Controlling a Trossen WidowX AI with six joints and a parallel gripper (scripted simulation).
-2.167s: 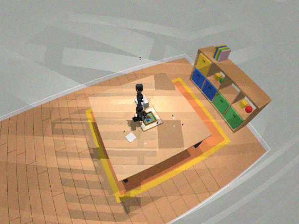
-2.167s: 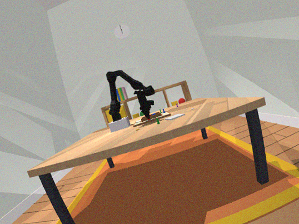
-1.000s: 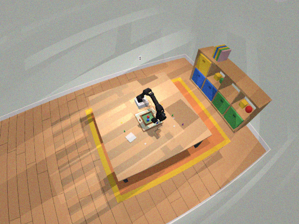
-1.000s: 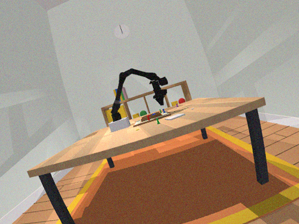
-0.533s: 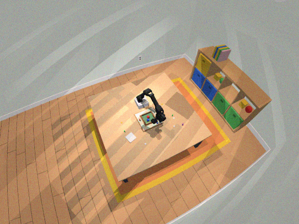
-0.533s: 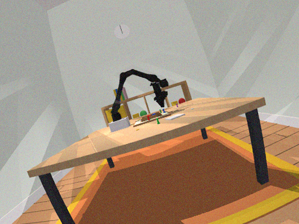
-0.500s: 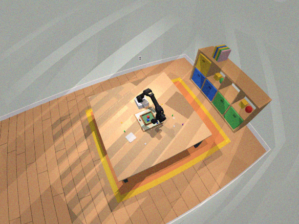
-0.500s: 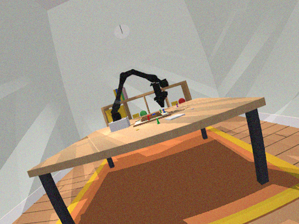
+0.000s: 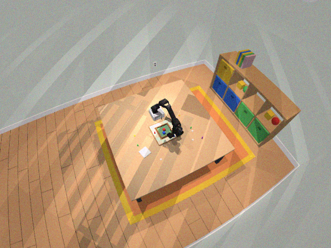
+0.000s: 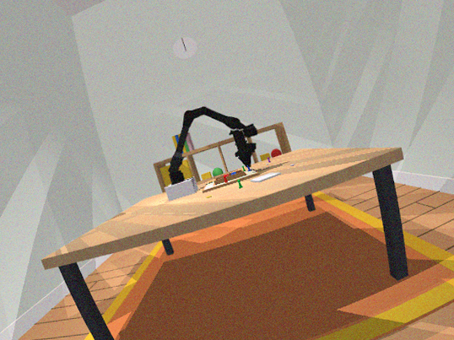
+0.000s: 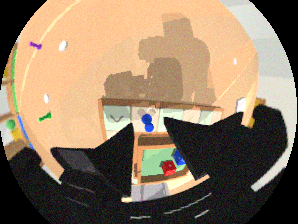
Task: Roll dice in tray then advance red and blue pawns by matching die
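Now: gripper tip 10 mm above the blue pawn. Round my gripper tip: green-floored tray: 110 mm behind, 70 mm to the right, 30 mm below; then blue die: 90 mm behind, 90 mm to the right, 10 mm below; then red die: 130 mm behind, 70 mm to the right, 10 mm below.
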